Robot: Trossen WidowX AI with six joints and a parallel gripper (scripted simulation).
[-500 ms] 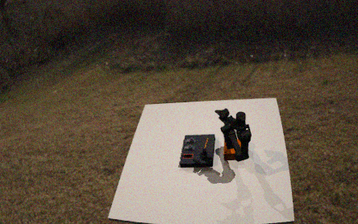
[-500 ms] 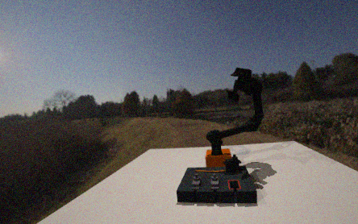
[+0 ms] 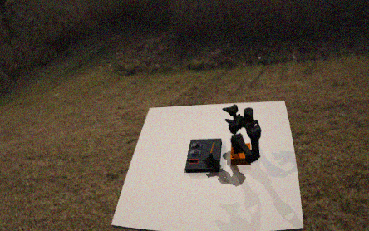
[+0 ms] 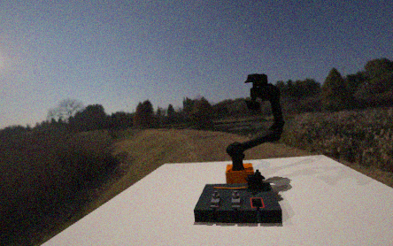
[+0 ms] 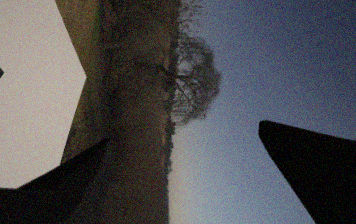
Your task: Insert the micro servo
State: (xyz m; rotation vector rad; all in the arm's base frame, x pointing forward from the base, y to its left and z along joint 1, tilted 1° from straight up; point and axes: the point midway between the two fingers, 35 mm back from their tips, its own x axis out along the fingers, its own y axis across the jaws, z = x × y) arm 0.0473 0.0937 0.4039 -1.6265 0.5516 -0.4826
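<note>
Now: gripper tip 140 mm short of the dark deck, 90 mm to the left of it and 460 mm above it.
</note>
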